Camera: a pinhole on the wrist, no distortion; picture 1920 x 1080 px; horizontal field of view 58.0 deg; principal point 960.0 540.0 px. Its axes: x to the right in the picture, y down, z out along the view. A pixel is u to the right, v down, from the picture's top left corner.
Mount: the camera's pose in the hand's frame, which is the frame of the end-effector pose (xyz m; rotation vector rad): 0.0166 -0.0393 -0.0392 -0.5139 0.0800 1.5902
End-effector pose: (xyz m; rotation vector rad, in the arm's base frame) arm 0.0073 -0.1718 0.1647 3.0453 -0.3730 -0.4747
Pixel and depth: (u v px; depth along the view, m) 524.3 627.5 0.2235
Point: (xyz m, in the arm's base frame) -0.0954 -0.1455 0.0103
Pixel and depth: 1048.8 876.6 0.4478
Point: -0.2992 -0.2546 -0.0841
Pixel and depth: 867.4 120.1 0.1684
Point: -0.0255 -0.1899 0.0439
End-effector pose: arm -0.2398 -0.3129 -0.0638 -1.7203 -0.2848 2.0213
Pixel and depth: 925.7 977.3 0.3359
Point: -0.4720 -0.4104 0.0910
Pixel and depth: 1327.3 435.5 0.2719
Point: -0.4407 -0.4045 -0.0412
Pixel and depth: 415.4 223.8 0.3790
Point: -0.5865 -0.2649 0.0281
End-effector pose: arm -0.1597 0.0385 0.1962 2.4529 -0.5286 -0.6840
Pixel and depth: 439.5 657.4 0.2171
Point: -0.2988 0.0178 0.0748
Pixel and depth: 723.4 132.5 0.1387
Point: -0.2074 -0.0016 0.1172
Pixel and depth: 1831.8 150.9 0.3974
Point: -0.3798 -0.2925 0.1790
